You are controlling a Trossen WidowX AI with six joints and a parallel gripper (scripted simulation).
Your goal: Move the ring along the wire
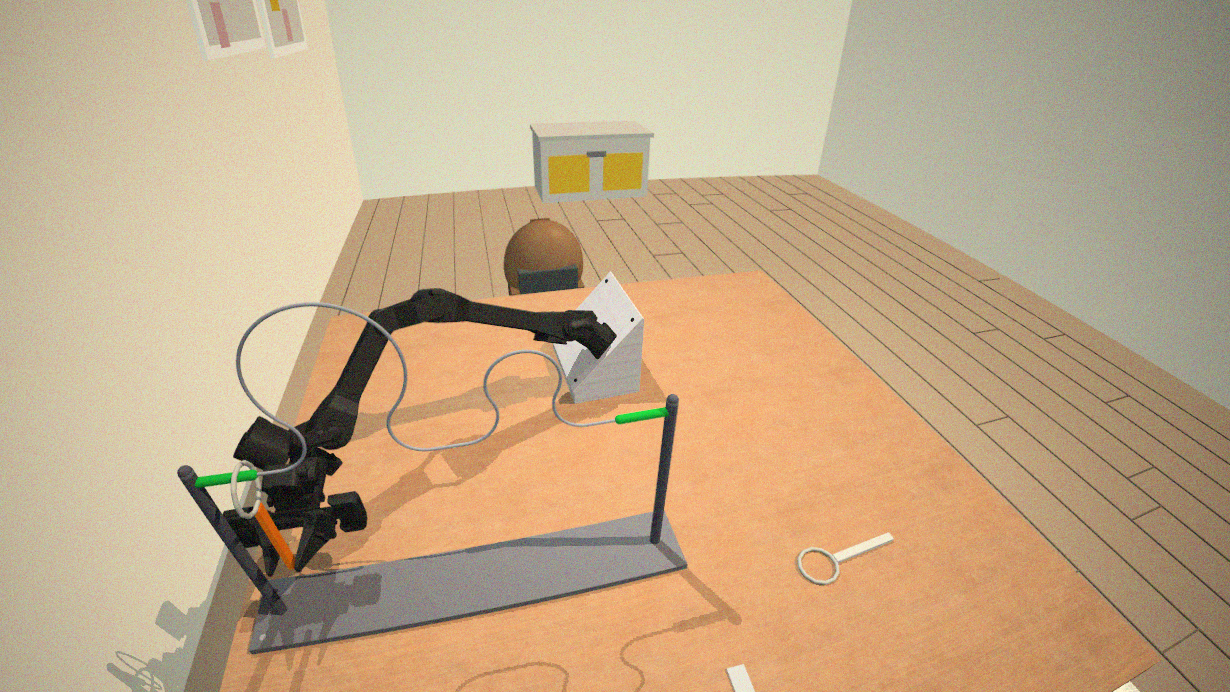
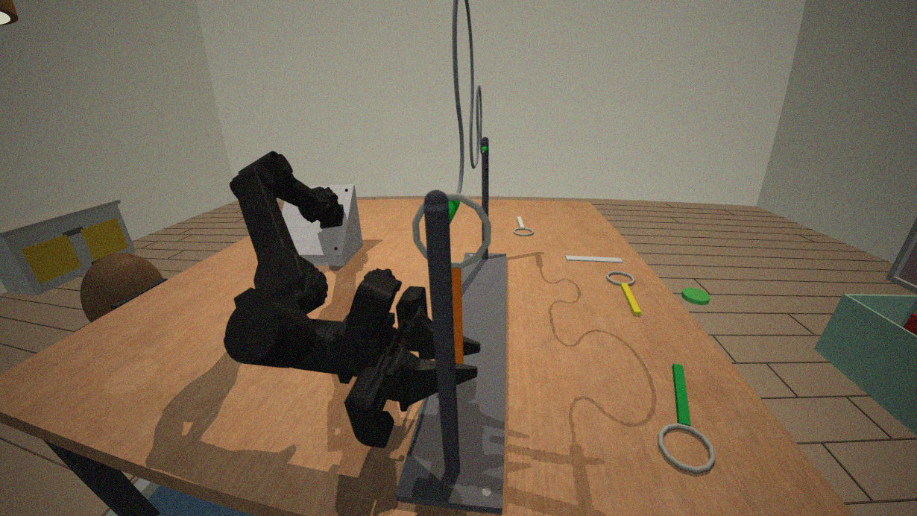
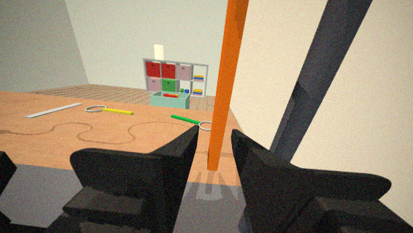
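My gripper tip is 9 cm below the orange-handled ring and 2 cm past it. From my gripper tip the other things lie so: white strip: 51 cm to the left, 34 cm ahead, 13 cm below; green-handled ring: 27 cm ahead, 13 cm below, 1 cm to the left; ring with handle: 35 cm to the left, 35 cm ahead, 13 cm below.
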